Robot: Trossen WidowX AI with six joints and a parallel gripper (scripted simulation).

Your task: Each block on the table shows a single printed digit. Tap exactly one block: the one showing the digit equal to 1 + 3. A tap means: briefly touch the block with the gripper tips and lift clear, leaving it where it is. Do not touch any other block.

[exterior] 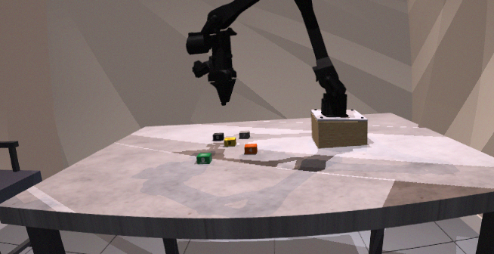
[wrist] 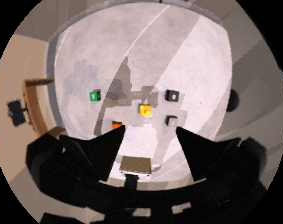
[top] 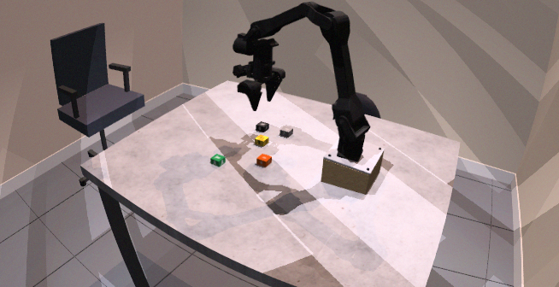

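Now: gripper tip 110 mm to the right of the orange block, 110 mm above it and 60 mm past it. Round my gripper tip: grey block (110 mm below, 80 mm to the right, 50 mm behind); then black block (110 mm below, 80 mm to the right, 30 mm ahead); then yellow block (110 mm below, 10 mm to the left).
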